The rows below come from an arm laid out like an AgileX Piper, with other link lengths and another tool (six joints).
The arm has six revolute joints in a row. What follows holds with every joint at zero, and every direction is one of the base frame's.
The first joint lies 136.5 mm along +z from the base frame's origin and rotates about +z.
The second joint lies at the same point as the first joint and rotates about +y.
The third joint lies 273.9 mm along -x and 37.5 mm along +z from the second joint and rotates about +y.
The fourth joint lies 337.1 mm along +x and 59.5 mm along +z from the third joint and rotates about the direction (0.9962, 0, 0.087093).
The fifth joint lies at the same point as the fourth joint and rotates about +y.
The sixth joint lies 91.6 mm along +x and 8.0 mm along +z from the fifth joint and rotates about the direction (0.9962, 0, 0.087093).
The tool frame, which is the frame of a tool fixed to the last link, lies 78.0 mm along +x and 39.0 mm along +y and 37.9 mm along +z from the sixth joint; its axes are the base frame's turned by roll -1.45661, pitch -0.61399 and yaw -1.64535 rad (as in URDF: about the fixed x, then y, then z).
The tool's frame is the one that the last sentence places.
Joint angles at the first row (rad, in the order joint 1, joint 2, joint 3, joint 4, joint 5, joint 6):
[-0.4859 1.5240 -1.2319 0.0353 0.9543 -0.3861]
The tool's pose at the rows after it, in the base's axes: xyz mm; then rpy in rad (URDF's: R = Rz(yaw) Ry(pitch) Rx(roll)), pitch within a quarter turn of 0, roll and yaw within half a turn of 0:
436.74 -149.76 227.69 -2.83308 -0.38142 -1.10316
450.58 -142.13 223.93 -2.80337 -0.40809 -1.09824
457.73 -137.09 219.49 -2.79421 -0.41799 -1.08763
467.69 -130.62 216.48 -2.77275 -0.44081 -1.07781
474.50 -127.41 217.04 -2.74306 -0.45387 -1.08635
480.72 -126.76 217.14 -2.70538 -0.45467 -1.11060
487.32 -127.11 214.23 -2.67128 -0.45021 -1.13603
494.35 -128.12 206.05 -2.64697 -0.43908 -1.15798
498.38 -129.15 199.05 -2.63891 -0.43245 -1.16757
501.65 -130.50 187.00 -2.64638 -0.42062 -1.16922
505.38 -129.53 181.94 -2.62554 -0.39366 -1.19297
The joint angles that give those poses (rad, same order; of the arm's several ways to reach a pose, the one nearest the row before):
[-0.4435 1.5286 -1.2400 0.0366 0.8931 -0.3709]
[-0.4152 1.5493 -1.2400 0.0367 0.8341 -0.3597]
[-0.3991 1.5648 -1.2400 0.0367 0.8056 -0.3588]
[-0.3784 1.5810 -1.2400 0.0375 0.7593 -0.3587]
[-0.3694 1.5889 -1.2400 0.0501 0.7241 -0.3587]
[-0.3682 1.5989 -1.2400 0.0763 0.6909 -0.3587]
[-0.3682 1.6154 -1.2400 0.1036 0.6564 -0.3587]
[-0.3682 1.6422 -1.2400 0.1294 0.6219 -0.3587]
[-0.3682 1.6617 -1.2401 0.1407 0.6016 -0.3588]
[-0.3682 1.6888 -1.2401 0.1441 0.5874 -0.3566]
[-0.3682 1.7050 -1.2400 0.1792 0.5755 -0.3553]

